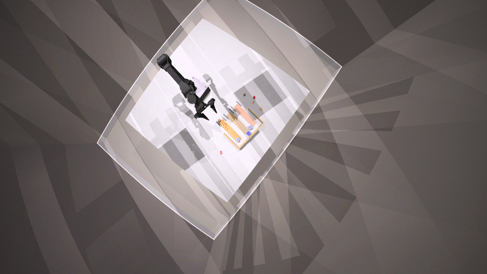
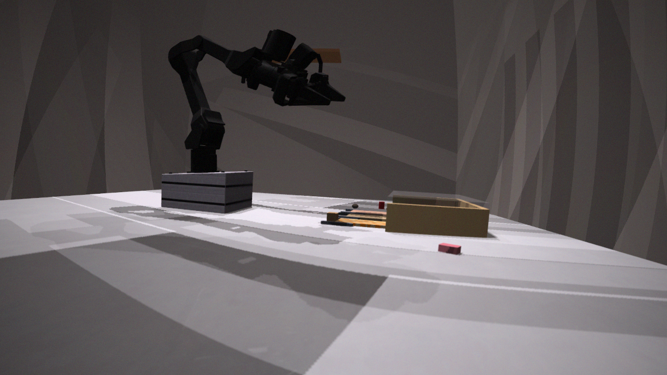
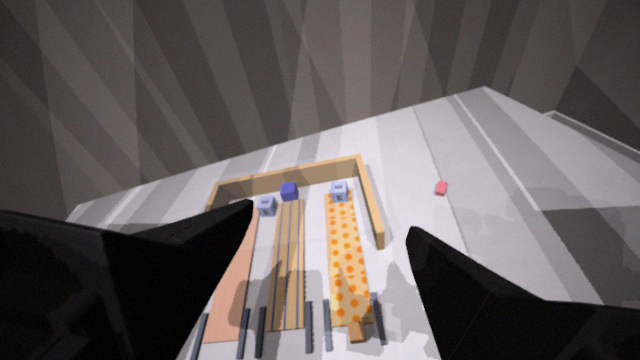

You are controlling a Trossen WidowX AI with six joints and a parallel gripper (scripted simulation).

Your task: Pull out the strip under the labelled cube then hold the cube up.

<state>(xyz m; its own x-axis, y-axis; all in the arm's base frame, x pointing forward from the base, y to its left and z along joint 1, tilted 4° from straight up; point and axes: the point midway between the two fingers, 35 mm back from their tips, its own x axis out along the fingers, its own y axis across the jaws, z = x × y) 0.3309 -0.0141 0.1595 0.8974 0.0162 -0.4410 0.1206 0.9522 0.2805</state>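
Now: gripper tip 240 mm above the tan block and 10 mm to the right of it. The rest, counted from my gripper tip: red cylinder 380 mm to the left, 240 mm below, 50 mm ahead.
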